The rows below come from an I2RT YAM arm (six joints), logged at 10 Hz.
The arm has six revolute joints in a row. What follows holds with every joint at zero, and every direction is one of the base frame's.
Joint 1 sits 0.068 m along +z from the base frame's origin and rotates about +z.
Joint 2 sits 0.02 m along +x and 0.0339 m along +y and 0.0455 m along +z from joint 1 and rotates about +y.
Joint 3 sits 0.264 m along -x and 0.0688 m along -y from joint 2 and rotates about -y.
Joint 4 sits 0.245 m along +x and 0.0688 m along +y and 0.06 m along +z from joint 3 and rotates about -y.
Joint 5 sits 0.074 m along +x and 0.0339 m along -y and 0.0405 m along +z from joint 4 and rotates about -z.
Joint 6 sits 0.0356 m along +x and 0.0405 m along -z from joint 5 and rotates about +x.
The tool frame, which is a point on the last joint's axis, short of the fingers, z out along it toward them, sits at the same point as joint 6; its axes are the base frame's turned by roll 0, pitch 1.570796 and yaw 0 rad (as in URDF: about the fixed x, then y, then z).
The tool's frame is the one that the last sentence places.
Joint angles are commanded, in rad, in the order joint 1, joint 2, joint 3, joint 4, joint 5, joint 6. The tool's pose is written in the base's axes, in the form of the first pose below.
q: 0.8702, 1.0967, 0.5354, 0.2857, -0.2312, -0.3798
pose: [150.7 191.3 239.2], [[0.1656 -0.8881 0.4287], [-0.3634 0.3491 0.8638], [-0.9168 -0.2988 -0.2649]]
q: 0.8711, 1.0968, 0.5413, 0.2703, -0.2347, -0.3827
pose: [150.5 191.6 239.6], [[0.1634 -0.8912 0.4231], [-0.3698 0.3423 0.8638], [-0.9146 -0.2976 -0.2736]]
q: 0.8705, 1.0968, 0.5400, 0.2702, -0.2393, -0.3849
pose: [150.4 191.5 239.2], [[0.1651 -0.8927 0.4193], [-0.3701 0.3380 0.8653], [-0.9142 -0.2980 -0.2746]]
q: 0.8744, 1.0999, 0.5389, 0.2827, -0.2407, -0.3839
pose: [150.0 192.6 239.4], [[0.1707 -0.8931 0.4161], [-0.3629 0.3356 0.8693], [-0.9161 -0.2994 -0.2668]]
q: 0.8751, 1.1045, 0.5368, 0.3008, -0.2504, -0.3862
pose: [150.1 193.6 239.6], [[0.1812 -0.8945 0.4087], [-0.3523 0.3290 0.8762], [-0.9182 -0.3028 -0.2555]]
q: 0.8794, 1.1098, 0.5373, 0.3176, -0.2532, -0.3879
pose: [150.0 195.2 240.3], [[0.1917 -0.8943 0.4044], [-0.3427 0.3251 0.8814], [-0.9197 -0.3076 -0.2441]]
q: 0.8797, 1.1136, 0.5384, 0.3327, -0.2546, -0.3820
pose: [150.5 196.0 241.4], [[0.1941 -0.8936 0.4047], [-0.3314 0.3286 0.8844], [-0.9233 -0.3058 -0.2324]]
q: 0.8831, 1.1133, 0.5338, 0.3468, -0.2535, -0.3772
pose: [149.8 196.4 241.4], [[0.1965 -0.8934 0.4041], [-0.3225 0.3303 0.8870], [-0.9259 -0.3046 -0.2232]]
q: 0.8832, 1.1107, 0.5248, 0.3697, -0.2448, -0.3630
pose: [149.5 195.7 241.3], [[0.1923 -0.8897 0.4141], [-0.3087 0.3458 0.8861], [-0.9315 -0.2982 -0.2081]]
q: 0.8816, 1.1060, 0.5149, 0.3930, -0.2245, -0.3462
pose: [149.8 194.2 241.4], [[0.1847 -0.8808 0.4360], [-0.2961 0.3732 0.8792], [-0.9371 -0.2915 -0.1919]]
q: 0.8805, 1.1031, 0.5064, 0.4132, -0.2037, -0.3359
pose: [150.1 193.0 241.2], [[0.1809 -0.8708 0.4572], [-0.2878 0.3976 0.8713], [-0.9404 -0.2892 -0.1787]]
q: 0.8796, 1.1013, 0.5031, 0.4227, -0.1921, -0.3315
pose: [150.4 192.4 241.5], [[0.1799 -0.8647 0.4690], [-0.2837 0.4109 0.8664], [-0.9419 -0.2889 -0.1714]]
